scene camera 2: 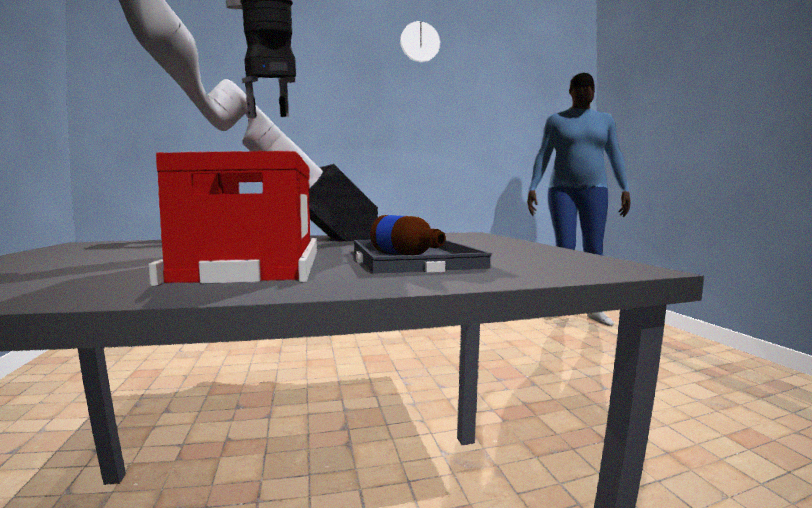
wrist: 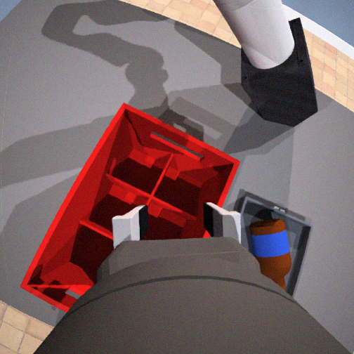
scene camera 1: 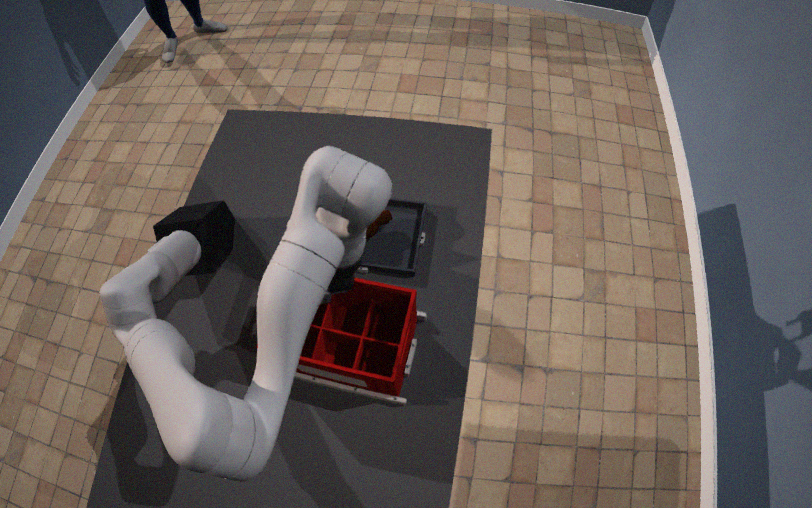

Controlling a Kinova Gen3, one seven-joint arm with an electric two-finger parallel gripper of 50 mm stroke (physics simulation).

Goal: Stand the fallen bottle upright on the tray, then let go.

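Places are measured from the arm's base along level axes (x ahead, y left, z up), in metres.
Pixels of known places: gripper, fingertip midpoint: point(scene camera 2: 268, 117); arm's base, link origin: point(scene camera 2: 310, 183) point(scene camera 1: 183, 249).
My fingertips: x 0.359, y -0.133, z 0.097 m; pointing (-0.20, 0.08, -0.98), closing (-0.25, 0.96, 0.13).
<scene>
For each thing: its top centre in the pictures, then the offset to it from my fingertips.
- brown bottle, top centre: point(scene camera 2: 409, 216) point(scene camera 1: 358, 217) dx +0.037, dy +0.248, dz -0.173 m
- dark tray, top centre: point(scene camera 2: 413, 245) point(scene camera 1: 369, 229) dx +0.057, dy +0.247, dz -0.226 m
- tall red crate, top centre: point(scene camera 2: 247, 161) point(scene camera 1: 335, 319) dx +0.014, dy -0.037, dz -0.077 m
A brown bottle point(scene camera 1: 379, 223) point(scene camera 2: 409, 234) point(wrist: 271, 244) with a blue label lies on its side in the dark tray point(scene camera 1: 420, 221) point(scene camera 2: 458, 262) point(wrist: 300, 255). In scene camera 2 its neck points right; in the wrist view its neck points down and is partly hidden by the gripper body. In scene camera 1 the arm hides much of the bottle and part of the tray. My gripper point(scene camera 2: 267, 115) point(wrist: 175, 215) is open and empty, pointing down. It hangs high above the red crate, to the side of the tray and well above the bottle.
The tall red crate point(scene camera 1: 408, 326) point(scene camera 2: 236, 221) point(wrist: 75, 200) with compartments stands right beside the tray, with white strips at its base. The arm's black base block point(scene camera 1: 216, 239) point(scene camera 2: 344, 203) point(wrist: 280, 95) stands behind them. A person point(scene camera 2: 579, 155) stands beyond the table point(scene camera 2: 538, 299).
</scene>
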